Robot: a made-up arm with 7 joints. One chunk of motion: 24 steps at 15 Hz.
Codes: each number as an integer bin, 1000 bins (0 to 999) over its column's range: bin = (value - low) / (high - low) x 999, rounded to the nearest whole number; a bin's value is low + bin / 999 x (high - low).
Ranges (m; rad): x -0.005..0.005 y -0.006..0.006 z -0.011..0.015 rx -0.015..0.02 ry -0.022..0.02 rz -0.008..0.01
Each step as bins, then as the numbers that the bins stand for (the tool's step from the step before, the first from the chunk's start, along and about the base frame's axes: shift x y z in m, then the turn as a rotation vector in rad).
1 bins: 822 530 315 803 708 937
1 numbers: 0.00323 0.00037 -0.00280 0.01313 0.00777 0.00888
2 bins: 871 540 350 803 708 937
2 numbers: 0.00372 0.00049 -0.00189 0.01313 0.00777 0.00888
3 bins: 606 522 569 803 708 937
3 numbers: 0.00107 0.00027 0.00381 0.01313 0.00777 0.00888
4 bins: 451 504 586 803 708 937
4 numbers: -0.00049 0.00005 0.00425 0.01313 0.00777 0.00888
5 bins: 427 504 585 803 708 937
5 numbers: -0.00073 0.00005 0.00423 0.01313 0.00777 0.00888
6 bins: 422 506 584 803 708 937
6 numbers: -0.00078 0.00008 0.00420 0.01313 0.00777 0.00888
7 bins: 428 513 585 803 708 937
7 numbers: -0.00072 0.00016 0.00423 0.01313 0.00777 0.00888
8 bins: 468 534 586 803 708 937
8 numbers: -0.00032 0.00041 0.00425 0.01313 0.00777 0.00888
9 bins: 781 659 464 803 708 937
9 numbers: 0.00282 0.00192 0.00108 0.01313 0.00777 0.00888
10 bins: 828 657 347 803 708 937
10 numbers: 0.00329 0.00189 -0.00197 0.01313 0.00777 0.00888
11 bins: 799 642 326 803 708 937
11 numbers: 0.00300 0.00171 -0.00252 0.01313 0.00777 0.00888
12 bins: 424 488 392 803 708 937
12 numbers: -0.00076 -0.00014 -0.00080 0.01313 0.00777 0.00888
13 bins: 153 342 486 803 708 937
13 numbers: -0.00347 -0.00189 0.00165 0.01313 0.00777 0.00888
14 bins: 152 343 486 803 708 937
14 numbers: -0.00348 -0.00188 0.00165 0.01313 0.00777 0.00888
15 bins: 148 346 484 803 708 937
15 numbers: -0.00352 -0.00184 0.00160 0.01313 0.00777 0.00888
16 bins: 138 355 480 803 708 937
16 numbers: -0.00362 -0.00174 0.00149 0.01313 0.00777 0.00888
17 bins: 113 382 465 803 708 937
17 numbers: -0.00387 -0.00141 0.00110 0.01313 0.00777 0.00888
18 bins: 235 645 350 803 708 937
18 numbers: -0.00265 0.00175 -0.00189 0.01313 0.00777 0.00888
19 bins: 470 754 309 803 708 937
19 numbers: -0.00030 0.00306 -0.00296 0.01313 0.00777 0.00888
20 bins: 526 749 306 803 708 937
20 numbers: 0.00027 0.00300 -0.00304 0.01313 0.00777 0.00888
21 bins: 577 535 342 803 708 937
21 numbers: 0.00078 0.00043 -0.00210 0.01313 0.00777 0.00888
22 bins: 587 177 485 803 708 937
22 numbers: 0.00088 -0.00387 0.00162 0.01313 0.00777 0.00888
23 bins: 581 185 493 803 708 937
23 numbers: 0.00082 -0.00378 0.00183 0.01313 0.00777 0.00888
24 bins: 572 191 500 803 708 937
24 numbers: 0.00073 -0.00371 0.00201 0.01313 0.00777 0.00888
